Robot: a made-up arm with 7 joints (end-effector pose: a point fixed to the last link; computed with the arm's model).
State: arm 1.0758 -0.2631 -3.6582 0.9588 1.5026 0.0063 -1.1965
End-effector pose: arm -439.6 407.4 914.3 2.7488 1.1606 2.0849
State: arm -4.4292 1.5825 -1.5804 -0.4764 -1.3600 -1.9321 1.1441
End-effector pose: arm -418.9 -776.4 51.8 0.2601 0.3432 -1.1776
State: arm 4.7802 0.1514 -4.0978 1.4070 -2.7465 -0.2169 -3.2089
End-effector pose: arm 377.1 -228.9 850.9 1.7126 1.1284 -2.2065
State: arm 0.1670 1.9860 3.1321 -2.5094 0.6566 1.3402 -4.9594
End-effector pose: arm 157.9 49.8 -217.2 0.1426 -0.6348 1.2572
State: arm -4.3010 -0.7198 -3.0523 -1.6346 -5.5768 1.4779 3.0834
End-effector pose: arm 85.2 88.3 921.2 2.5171 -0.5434 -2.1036
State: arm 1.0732 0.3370 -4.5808 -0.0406 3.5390 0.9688 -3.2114
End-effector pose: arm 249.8 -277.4 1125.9 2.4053 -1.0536 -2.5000
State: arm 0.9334 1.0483 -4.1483 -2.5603 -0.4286 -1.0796 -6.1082
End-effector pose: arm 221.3 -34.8 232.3 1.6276 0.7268 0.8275
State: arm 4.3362 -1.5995 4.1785 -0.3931 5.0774 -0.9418 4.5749
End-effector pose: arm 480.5 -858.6 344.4 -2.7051 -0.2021 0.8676
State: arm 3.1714 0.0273 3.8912 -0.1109 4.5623 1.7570 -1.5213
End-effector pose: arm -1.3 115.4 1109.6 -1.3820 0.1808 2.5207
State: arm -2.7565 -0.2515 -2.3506 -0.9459 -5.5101 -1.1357 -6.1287
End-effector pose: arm 86.2 314.4 980.1 -1.0837 -0.9900 2.4692
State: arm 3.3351 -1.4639 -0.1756 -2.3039 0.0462 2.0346 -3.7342
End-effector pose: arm 463.7 -0.6 -71.9 -1.3618 0.7634 1.6110
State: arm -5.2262 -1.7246 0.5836 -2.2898 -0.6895 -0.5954 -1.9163
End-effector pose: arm 15.5 212.3 -149.1 -0.3290 -1.2038 -0.8251
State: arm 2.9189 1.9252 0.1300 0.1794 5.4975 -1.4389 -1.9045
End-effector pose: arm -919.6 -99.5 -137.2 -2.5758 -0.7523 -1.4100
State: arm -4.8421 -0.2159 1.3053 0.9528 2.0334 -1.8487 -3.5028
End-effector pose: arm -289.9 -33.2 934.8 -1.2378 0.2385 0.4255
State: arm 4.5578 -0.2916 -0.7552 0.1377 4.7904 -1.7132 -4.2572
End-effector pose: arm 99.0 -141.9 1110.3 -1.6242 0.3635 2.3740
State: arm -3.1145 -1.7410 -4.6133 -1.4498 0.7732 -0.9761 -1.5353
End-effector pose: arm 555.1 -442.4 176.8 -2.6190 -0.5967 0.1257
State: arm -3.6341 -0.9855 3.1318 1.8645 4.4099 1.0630 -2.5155
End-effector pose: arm 510.7 376.7 93.5 1.0906 0.5891 -0.2188
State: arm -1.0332 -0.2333 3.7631 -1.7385 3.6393 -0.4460 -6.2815
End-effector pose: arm 364.0 107.4 797.8 2.4429 0.9841 -0.1984
